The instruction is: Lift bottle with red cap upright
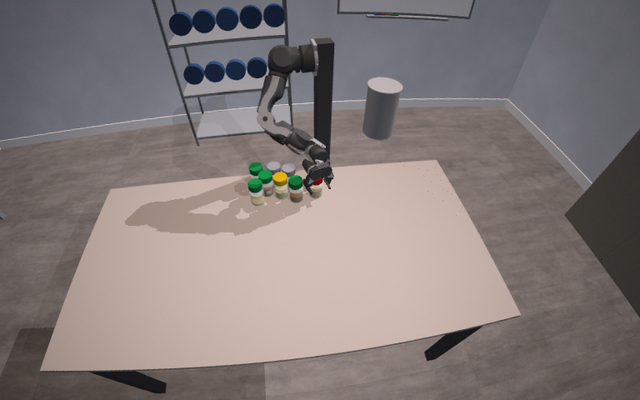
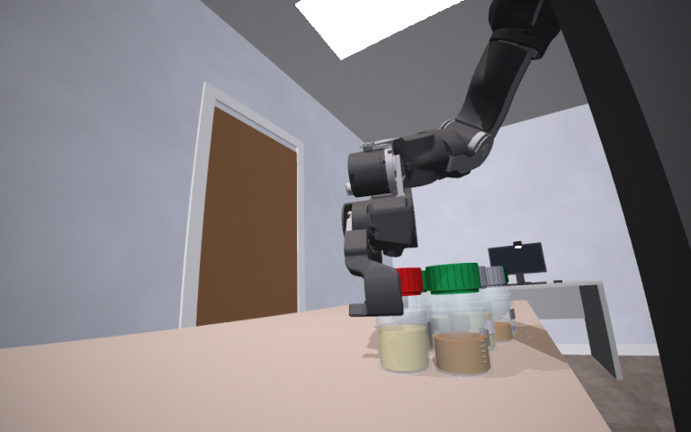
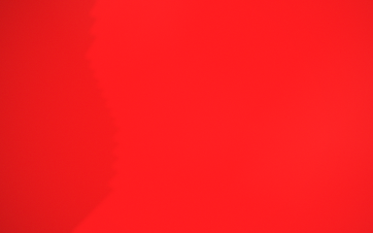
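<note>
Right now the yellow-capped bottle is 5 cm behind my hand, 14 cm to the right of it and 1 cm below it.
</note>
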